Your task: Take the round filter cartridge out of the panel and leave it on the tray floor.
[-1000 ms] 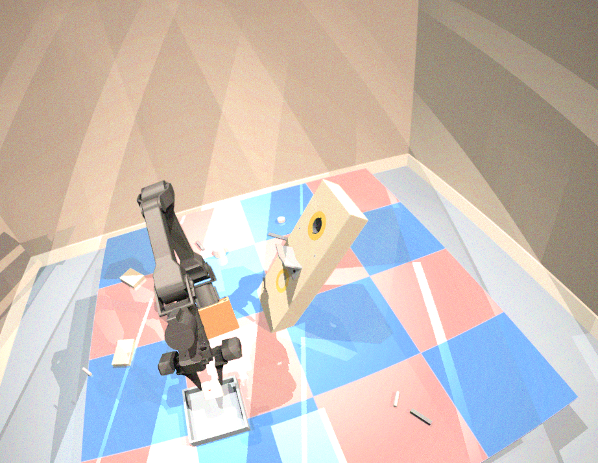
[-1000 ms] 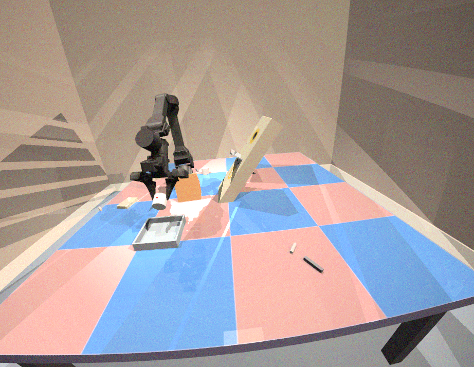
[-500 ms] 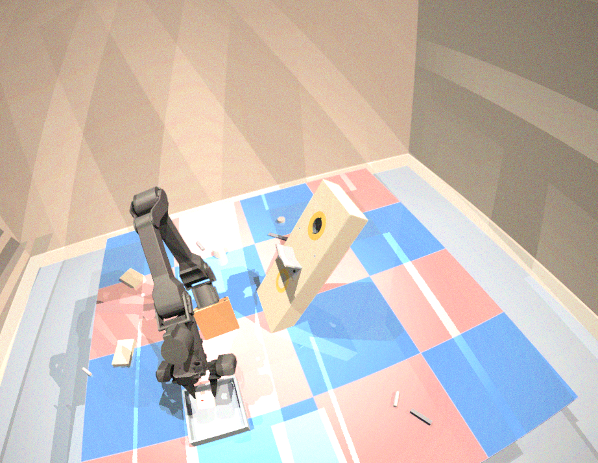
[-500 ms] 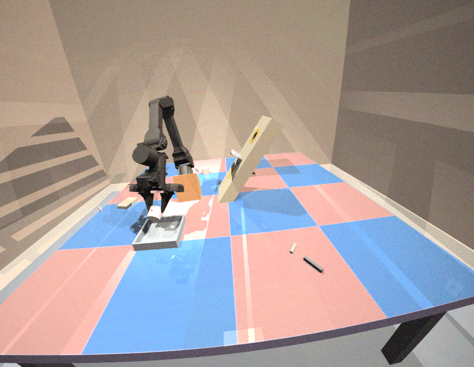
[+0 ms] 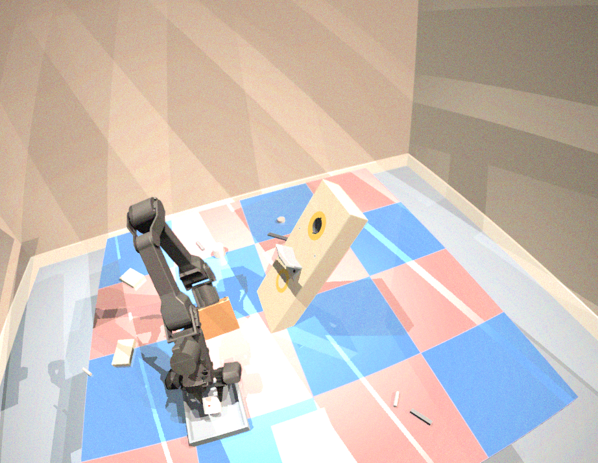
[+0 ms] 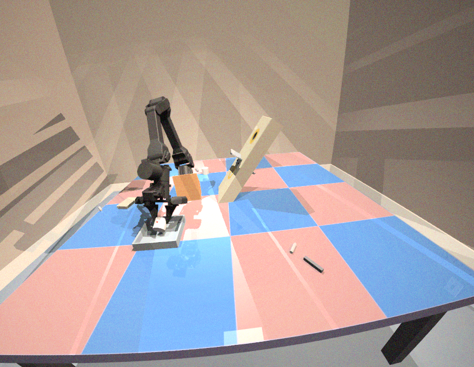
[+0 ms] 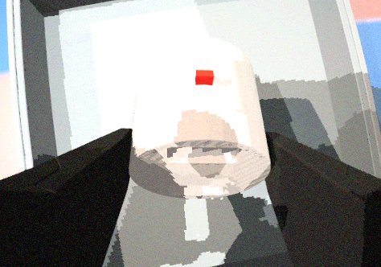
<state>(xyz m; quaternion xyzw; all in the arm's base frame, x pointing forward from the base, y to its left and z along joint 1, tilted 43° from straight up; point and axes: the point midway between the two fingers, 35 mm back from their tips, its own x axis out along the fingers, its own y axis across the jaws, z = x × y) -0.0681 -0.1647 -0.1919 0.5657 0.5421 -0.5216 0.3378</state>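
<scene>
Now: gripper tip right at the white round filter cartridge. Also, from my gripper tip: grey tray (30 mm below, 10 mm to the right).
</scene>
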